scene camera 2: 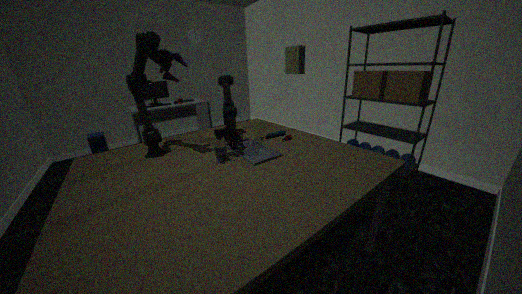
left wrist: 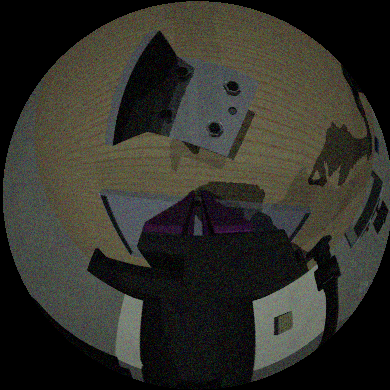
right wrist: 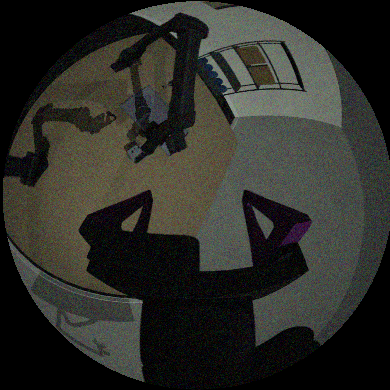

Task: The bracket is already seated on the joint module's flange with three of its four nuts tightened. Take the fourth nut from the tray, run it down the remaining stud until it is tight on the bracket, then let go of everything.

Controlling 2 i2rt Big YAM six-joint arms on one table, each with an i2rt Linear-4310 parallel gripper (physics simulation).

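Places are measured from the left arm's base along level axes (x left, y ahead, z down), in metres.
Pixels of known places: left gripper, between the fingertips: (scene camera 2: 233, 150) (left wrist: 197, 195) (right wrist: 146, 137); right gripper, between the fingertips: (scene camera 2: 183, 74) (right wrist: 196, 194); left arm's base, origin of its link: (left wrist: 318, 245) (right wrist: 120, 64); right arm's base, origin of its link: (scene camera 2: 155, 154) (right wrist: 38, 166).
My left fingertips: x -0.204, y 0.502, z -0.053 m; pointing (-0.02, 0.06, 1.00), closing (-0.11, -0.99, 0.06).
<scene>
For each thing: its middle in the pictures, then the offset to it from my left fingertips. "spot": a spot on its surface instead.
- grey bracket, middle of its body: (left wrist: 196, 94) (right wrist: 138, 152) (scene camera 2: 220, 149) dx -0.089, dy +0.009, dz -0.029 m
- dark joint module, a spot on its surface: (scene camera 2: 221, 153) spot: dx -0.097, dy +0.044, dz -0.018 m
- small round spot, a spot on its surface: (left wrist: 232, 110) spot: dx -0.084, dy -0.016, dz -0.010 m
- tray, middle of its body: (left wrist: 206, 244) (right wrist: 157, 118) (scene camera 2: 251, 149) dx +0.149, dy -0.032, dz +0.045 m
- blue-handled screwdriver, middle of its body: (scene camera 2: 273, 134) dx +0.443, dy -0.177, dz +0.034 m
- small red object, middle of its body: (scene camera 2: 286, 138) dx +0.485, dy -0.049, dz +0.036 m
The grey bracket (left wrist: 214, 109) sits on the dark joint module (scene camera 2: 221, 153). In the left wrist view two hex nuts (left wrist: 232, 87) show on its lit face, with a small round spot (left wrist: 232, 110) between them. Two more dark fasteners lie in its shadowed part. My left gripper (left wrist: 199, 191) hangs low over the far edge of the grey tray (left wrist: 119, 211), a short way from the bracket. It is shut on the small nut, which barely shows at the fingertips. My right gripper (scene camera 2: 174, 67) is raised high at the left, open and empty; it also shows in the right wrist view (right wrist: 196, 211).
The tray (scene camera 2: 261, 151) lies just right of the module. A blue-handled screwdriver (scene camera 2: 275, 134) and a small red object (scene camera 2: 287, 137) lie behind it. A shelf rack (scene camera 2: 394, 91) stands at the right, a desk (scene camera 2: 171, 109) and a blue bin (scene camera 2: 97, 141) at the back.
</scene>
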